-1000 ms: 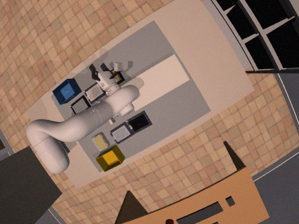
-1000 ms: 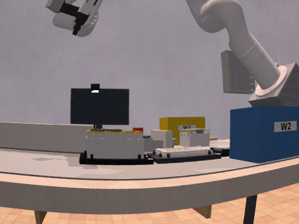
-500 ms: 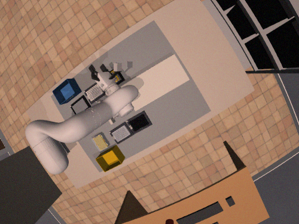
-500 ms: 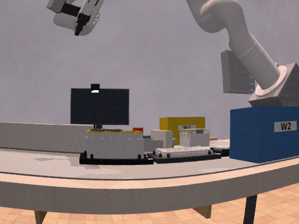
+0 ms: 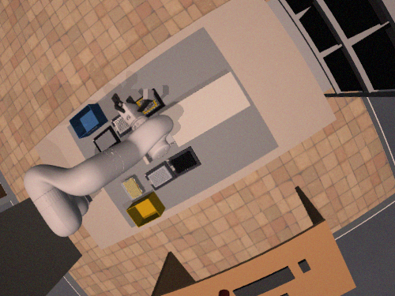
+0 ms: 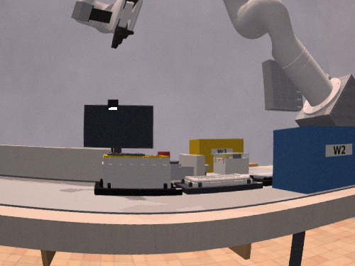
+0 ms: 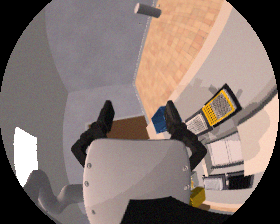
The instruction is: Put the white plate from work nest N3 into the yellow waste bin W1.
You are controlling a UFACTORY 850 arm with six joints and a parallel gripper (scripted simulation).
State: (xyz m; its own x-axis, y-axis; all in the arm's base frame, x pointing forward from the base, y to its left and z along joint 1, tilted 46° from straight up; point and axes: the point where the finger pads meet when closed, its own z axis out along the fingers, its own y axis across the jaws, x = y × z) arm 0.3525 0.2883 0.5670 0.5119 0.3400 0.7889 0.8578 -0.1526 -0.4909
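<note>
The white plate is 180 mm behind my hand, 90 mm to the right of it and 340 mm below it. Also, from my hand: yellow tip box: 10 mm behind, 50 mm to the right, 310 mm below; blue bin W2: 390 mm behind, 330 mm below; drawer: 20 mm behind, 240 mm to the right, 340 mm below.
</note>
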